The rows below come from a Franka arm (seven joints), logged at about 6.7 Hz.
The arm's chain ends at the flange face. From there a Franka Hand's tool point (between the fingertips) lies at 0.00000 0.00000 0.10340 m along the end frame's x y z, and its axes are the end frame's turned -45 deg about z.
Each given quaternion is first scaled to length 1.
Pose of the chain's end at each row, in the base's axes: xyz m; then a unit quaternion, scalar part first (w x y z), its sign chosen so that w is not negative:
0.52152, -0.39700, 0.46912, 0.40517, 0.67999, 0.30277, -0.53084
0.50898, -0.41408, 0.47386, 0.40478, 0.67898, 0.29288, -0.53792
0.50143, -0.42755, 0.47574, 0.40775, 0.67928, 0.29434, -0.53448
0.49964, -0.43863, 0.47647, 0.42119, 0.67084, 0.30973, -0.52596
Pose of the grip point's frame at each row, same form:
0.47224, -0.48721, 0.45794, 0.17118, 0.51236, 0.53994, -0.64548
0.45797, -0.50350, 0.46418, 0.16812, 0.51522, 0.53042, -0.65188
0.45117, -0.51736, 0.46580, 0.17218, 0.51494, 0.53189, -0.64984
0.45365, -0.53075, 0.46696, 0.18785, 0.50125, 0.54287, -0.64711

